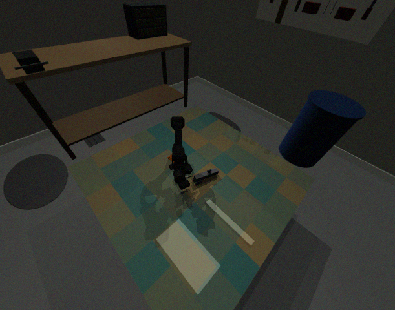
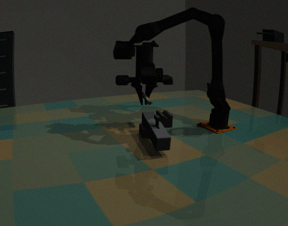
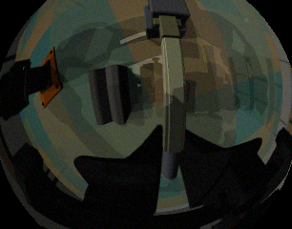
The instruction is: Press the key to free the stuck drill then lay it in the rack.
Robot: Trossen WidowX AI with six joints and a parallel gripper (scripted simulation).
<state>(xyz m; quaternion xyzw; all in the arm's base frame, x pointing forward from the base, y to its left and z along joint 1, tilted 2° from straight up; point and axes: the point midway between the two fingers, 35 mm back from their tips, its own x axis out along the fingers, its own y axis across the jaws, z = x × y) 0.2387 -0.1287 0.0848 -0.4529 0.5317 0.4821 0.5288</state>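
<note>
The dark rack lies 60 mm behind my gripper tip, 40 mm to the left of it and 40 mm below it. Also, from my gripper tip: short key 220 mm to the left, 40 mm ahead, 10 mm below; then drill 40 mm to the left, 30 mm above; then long grey block 190 mm to the left, 30 mm below, 30 mm ahead.
</note>
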